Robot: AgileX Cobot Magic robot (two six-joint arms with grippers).
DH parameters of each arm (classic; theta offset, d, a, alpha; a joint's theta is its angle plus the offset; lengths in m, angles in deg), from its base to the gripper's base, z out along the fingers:
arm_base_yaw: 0 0.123 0 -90
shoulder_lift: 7.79 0 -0.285 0
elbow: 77.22 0 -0.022 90
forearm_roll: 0 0.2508 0 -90
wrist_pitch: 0 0 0.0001 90
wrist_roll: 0 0.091 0 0
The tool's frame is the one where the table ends.
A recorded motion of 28 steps. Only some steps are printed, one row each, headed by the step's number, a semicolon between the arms.
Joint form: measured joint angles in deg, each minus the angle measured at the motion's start. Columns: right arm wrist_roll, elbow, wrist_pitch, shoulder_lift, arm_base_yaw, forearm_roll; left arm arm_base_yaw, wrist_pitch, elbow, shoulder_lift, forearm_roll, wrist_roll.
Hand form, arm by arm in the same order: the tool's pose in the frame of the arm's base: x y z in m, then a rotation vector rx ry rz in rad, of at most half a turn. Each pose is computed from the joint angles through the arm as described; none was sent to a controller.
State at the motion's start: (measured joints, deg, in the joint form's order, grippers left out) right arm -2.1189 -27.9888 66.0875 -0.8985 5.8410 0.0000; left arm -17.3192 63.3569 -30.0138 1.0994 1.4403 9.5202
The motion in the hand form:
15: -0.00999 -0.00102 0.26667 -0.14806 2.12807 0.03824; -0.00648 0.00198 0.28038 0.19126 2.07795 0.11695
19: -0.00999 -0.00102 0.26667 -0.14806 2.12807 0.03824; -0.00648 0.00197 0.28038 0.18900 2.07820 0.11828
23: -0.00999 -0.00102 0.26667 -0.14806 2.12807 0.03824; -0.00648 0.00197 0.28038 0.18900 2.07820 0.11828
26: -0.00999 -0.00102 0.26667 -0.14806 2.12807 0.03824; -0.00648 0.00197 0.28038 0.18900 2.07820 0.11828
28: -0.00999 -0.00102 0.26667 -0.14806 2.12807 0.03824; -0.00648 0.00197 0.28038 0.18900 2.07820 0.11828
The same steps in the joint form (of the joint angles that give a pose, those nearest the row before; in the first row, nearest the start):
15: 0.00 0.00 0.00 0.00 0.00 0.00; 16.23 0.00 0.00 0.00 -0.13 0.00
19: 0.00 0.00 0.00 0.00 0.00 0.00; 16.35 0.00 0.00 0.00 -0.13 0.00
23: 0.00 0.00 0.00 0.00 0.00 0.00; 16.35 0.00 0.00 0.00 -0.13 0.00
26: 0.00 0.00 0.00 0.00 0.00 0.00; 16.35 0.00 0.00 0.00 -0.13 0.00
28: 0.00 0.00 0.00 0.00 0.00 0.00; 16.35 0.00 0.00 0.00 -0.13 0.00

